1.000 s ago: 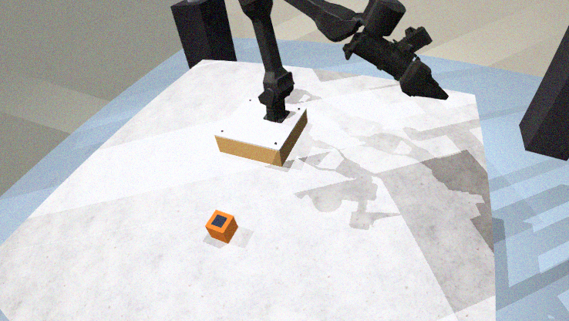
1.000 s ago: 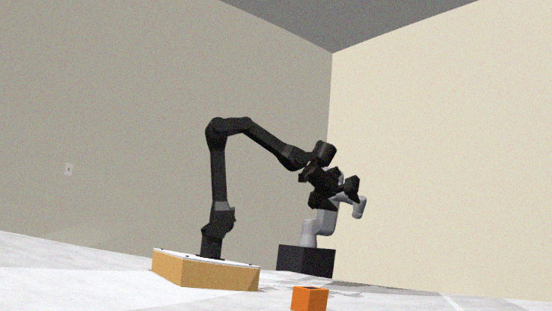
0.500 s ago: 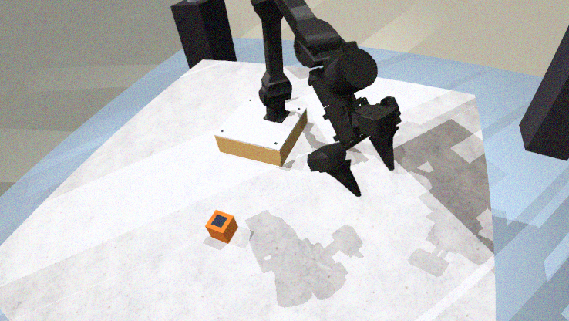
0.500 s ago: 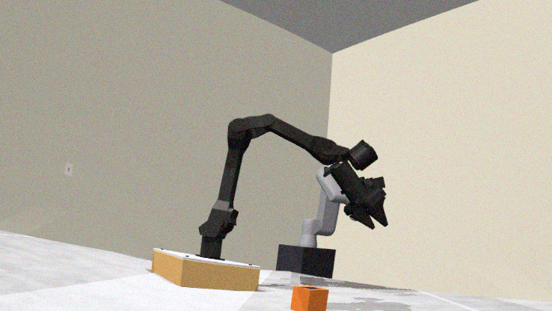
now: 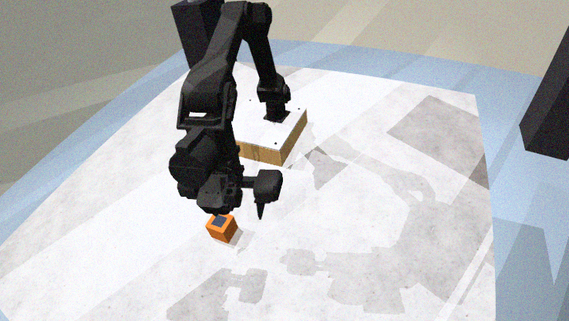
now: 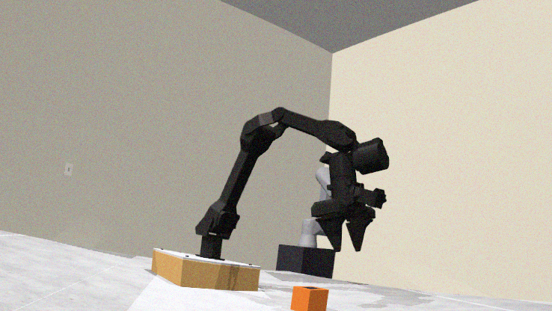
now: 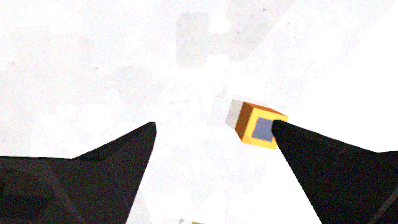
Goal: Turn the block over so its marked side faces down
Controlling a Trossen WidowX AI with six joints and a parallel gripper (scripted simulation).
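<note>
Now: the orange block 90 mm below my gripper tip, 80 mm to the right of it and 10 mm behind it.
</note>
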